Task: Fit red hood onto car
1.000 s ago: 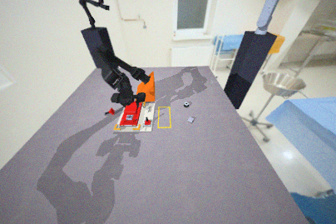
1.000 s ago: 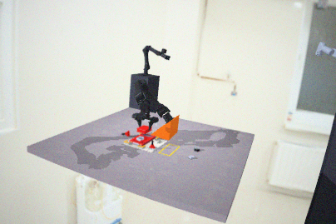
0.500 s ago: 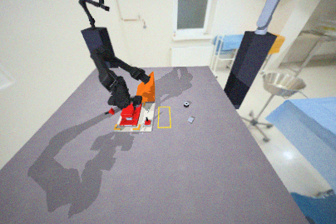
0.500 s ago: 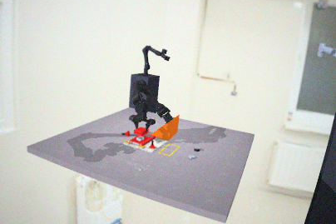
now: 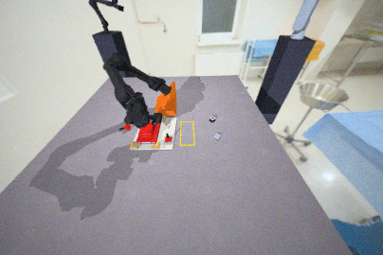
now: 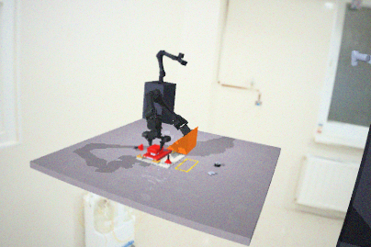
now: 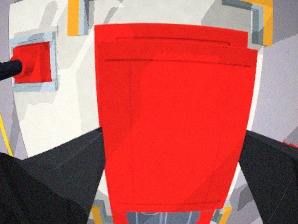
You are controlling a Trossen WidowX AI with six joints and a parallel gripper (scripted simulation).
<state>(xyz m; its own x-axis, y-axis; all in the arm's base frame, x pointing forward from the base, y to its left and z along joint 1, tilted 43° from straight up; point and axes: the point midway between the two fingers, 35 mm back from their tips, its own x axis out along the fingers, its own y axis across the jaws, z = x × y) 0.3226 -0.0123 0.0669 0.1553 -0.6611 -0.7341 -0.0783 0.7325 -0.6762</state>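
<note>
Now: the jig 5 cm below my gripper tip, 2 cm to the left of it and 2 cm behind it. Round my gripper tip: red hood right at my gripper tip; black-and-white wheel 37 cm to the left, 16 cm behind, 5 cm below.
</note>
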